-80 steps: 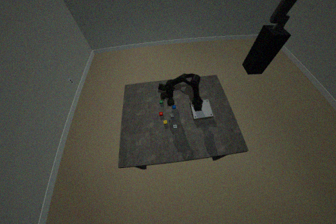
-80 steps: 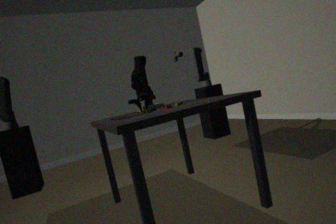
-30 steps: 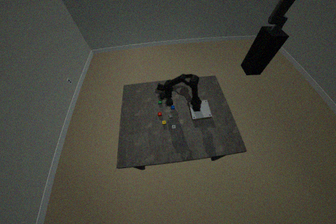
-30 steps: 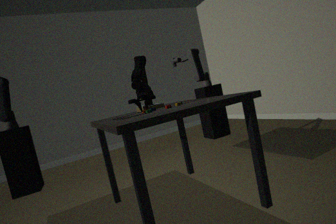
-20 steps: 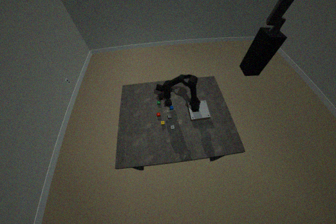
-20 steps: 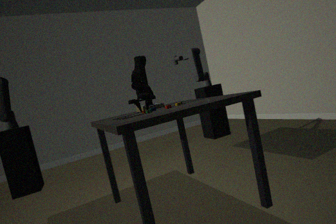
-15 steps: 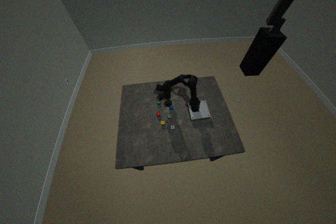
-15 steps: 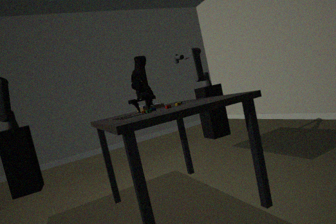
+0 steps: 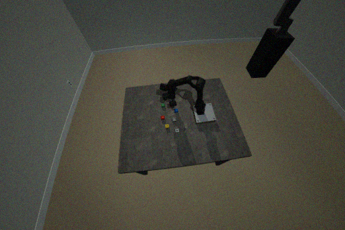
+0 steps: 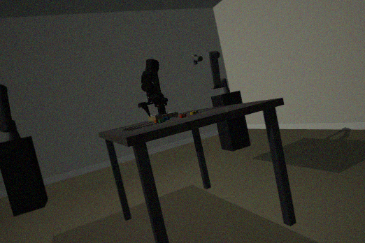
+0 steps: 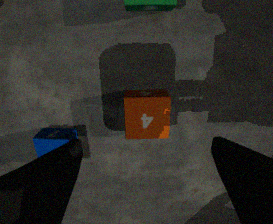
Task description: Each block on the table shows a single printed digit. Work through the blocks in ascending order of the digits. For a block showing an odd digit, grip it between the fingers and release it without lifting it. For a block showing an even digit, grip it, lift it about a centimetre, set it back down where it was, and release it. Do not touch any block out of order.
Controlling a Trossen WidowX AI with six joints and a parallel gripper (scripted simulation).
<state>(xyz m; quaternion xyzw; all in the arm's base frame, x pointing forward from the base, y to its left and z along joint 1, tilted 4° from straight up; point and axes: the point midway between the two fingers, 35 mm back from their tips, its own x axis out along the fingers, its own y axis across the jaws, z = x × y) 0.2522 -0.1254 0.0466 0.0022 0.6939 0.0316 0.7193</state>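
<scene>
The orange block is 1 cm ahead of my gripper tip and 4 cm below it. Round my gripper tip: green block: 10 cm ahead, 4 cm below; then red block: 10 cm ahead, 14 cm to the left, 4 cm below; then blue block: 3 cm behind, 7 cm to the left, 4 cm below.
</scene>
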